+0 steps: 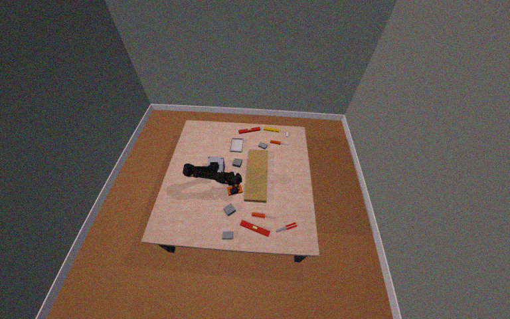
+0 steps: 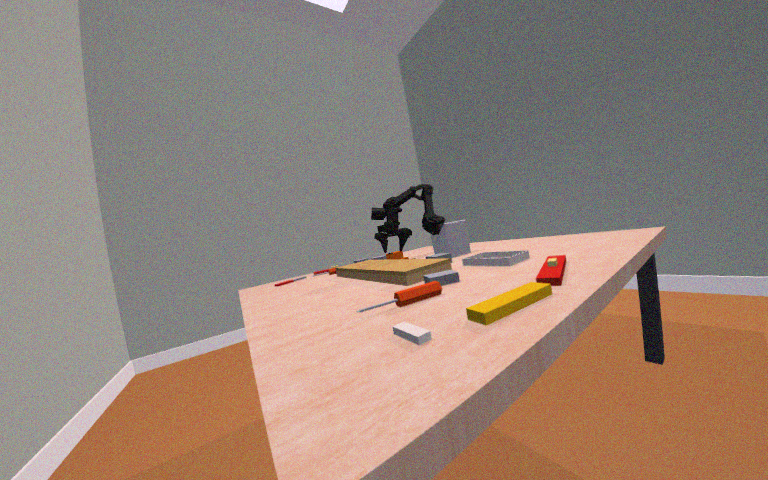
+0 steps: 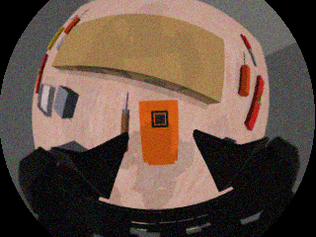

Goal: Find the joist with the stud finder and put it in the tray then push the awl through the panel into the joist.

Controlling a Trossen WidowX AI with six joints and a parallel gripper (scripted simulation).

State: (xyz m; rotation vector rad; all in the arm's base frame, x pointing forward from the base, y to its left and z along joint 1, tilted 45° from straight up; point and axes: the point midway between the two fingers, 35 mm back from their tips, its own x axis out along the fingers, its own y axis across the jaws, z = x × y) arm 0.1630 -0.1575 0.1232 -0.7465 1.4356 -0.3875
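Right now my gripper tip is 20 mm above the stud finder. Round my gripper tip: grey tray 500 mm to the left, 50 mm below, 20 mm ahead; then square indicator 20 mm ahead, 10 mm to the left; then awl 70 mm to the left, 50 mm below, 10 mm ahead.
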